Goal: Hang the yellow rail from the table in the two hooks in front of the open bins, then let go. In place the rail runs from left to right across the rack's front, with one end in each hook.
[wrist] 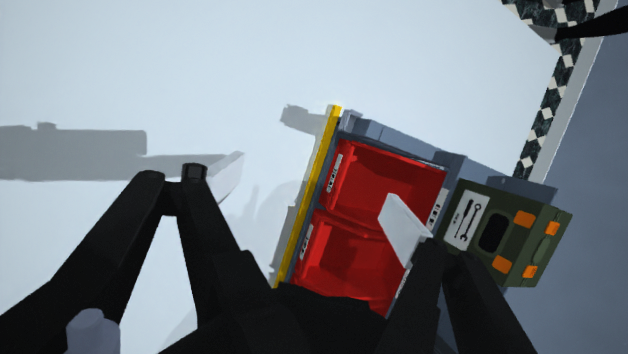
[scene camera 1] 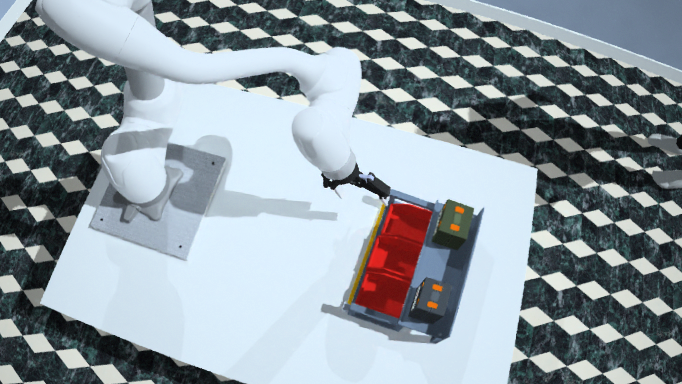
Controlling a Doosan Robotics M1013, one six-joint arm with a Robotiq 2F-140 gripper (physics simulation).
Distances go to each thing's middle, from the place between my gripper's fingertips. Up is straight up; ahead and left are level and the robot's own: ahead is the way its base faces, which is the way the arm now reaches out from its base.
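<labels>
My hand is 60 mm short of the yellow rail (wrist: 335, 112), 90 mm to the left of it and 130 mm above it. From my hand, the green case (wrist: 515, 237) is 260 mm ahead, 10 mm to the left and 20 mm above. Going by their middles, of the things named here the yellow rail is the nearest to my hand.
</labels>
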